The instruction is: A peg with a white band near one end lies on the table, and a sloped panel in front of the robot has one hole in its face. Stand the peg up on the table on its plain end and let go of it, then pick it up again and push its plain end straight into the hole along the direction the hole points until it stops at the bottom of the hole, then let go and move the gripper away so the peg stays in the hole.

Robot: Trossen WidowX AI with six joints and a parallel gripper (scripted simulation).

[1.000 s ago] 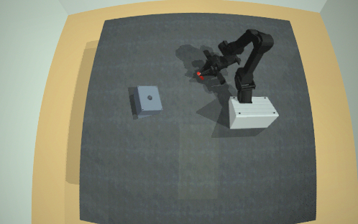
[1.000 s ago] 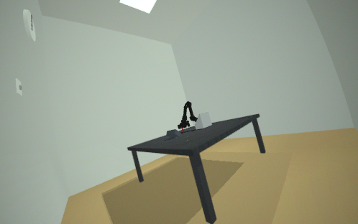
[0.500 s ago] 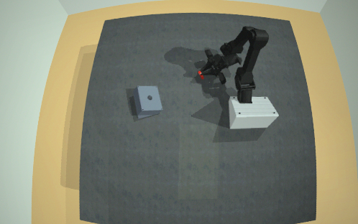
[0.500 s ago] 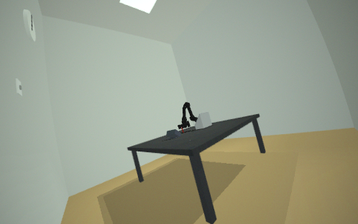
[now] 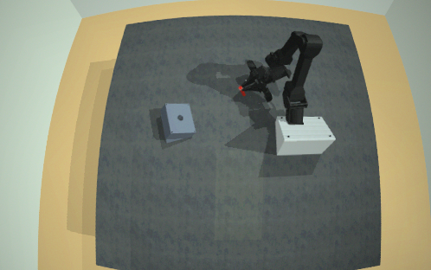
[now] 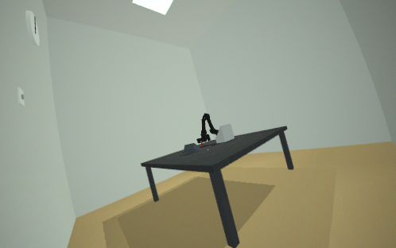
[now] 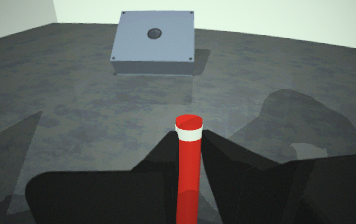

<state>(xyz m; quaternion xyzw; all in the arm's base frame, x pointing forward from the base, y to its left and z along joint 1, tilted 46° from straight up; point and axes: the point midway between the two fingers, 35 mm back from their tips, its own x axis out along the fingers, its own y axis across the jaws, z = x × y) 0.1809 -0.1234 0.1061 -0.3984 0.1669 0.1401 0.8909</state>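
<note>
Now: the peg 1 cm below my gripper tip. Also, from my gripper tip: grey sloped panel 25 cm ahead, 13 cm to the left, 3 cm below.
</note>
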